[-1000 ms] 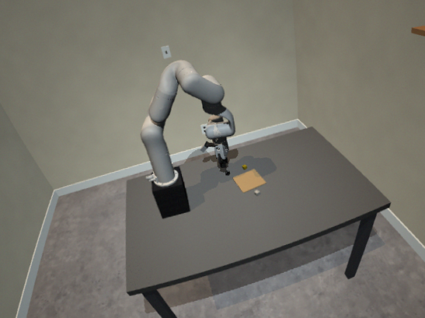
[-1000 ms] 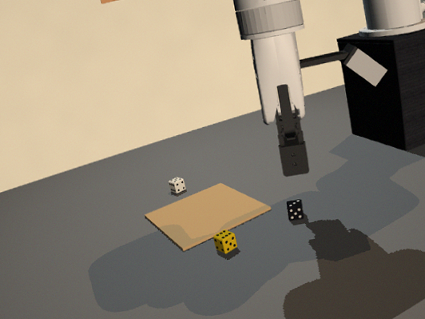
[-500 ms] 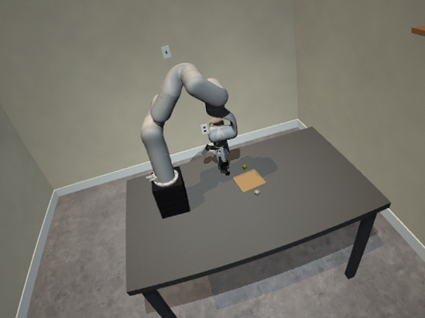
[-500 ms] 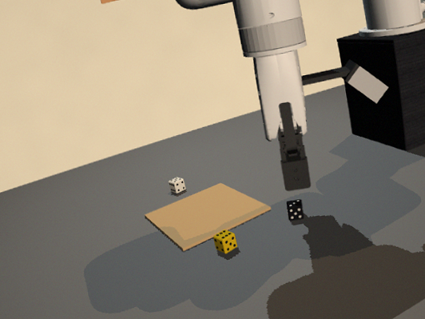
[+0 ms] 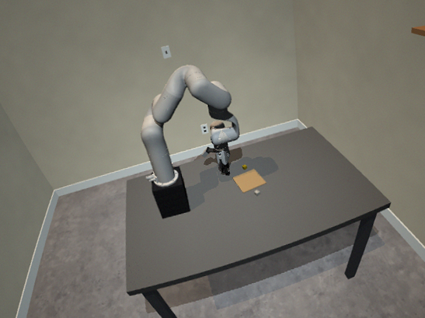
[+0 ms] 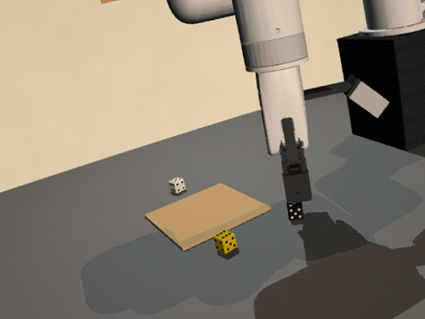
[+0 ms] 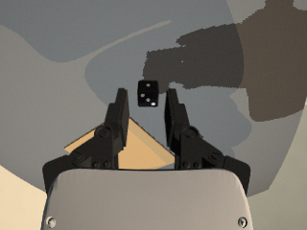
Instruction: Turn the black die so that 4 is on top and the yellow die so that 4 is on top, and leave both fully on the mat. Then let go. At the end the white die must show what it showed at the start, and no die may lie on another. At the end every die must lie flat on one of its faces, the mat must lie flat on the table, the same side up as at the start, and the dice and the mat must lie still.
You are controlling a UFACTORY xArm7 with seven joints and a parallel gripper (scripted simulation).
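Right now my hand is 4 cm above the black die and 1 cm short of it. From my hand the other things lie so: tan mat (12 cm to the right, 9 cm ahead, 5 cm below); yellow die (11 cm ahead, 4 cm below, 1 cm to the right); white die (23 cm to the right, 8 cm ahead, 4 cm below).
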